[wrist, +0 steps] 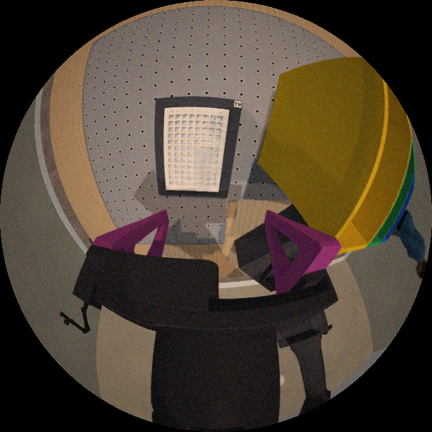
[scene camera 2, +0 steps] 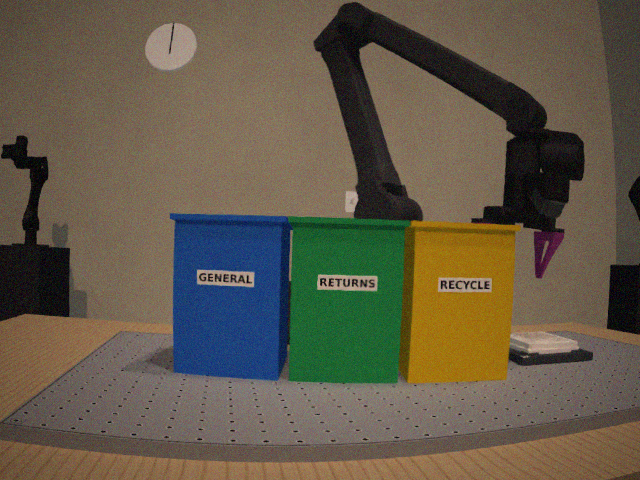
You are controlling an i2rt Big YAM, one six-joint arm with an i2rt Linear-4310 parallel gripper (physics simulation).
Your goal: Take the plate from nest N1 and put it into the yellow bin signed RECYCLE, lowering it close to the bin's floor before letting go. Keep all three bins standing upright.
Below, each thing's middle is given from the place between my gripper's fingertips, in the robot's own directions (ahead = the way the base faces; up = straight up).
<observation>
My gripper is now 3 cm short of the white plate [scene camera 2: 531, 342], 3 cm to the right of it and 10 cm above it. The rest, counted from my hand: green returns bin [scene camera 2: 347, 274] 12 cm ahead, 26 cm to the right, 3 cm below; then yellow recycle bin [scene camera 2: 458, 278] 12 cm ahead, 13 cm to the right, 3 cm below; then dark nest [scene camera 2: 515, 356] 3 cm ahead, 3 cm to the left, 11 cm below.
</observation>
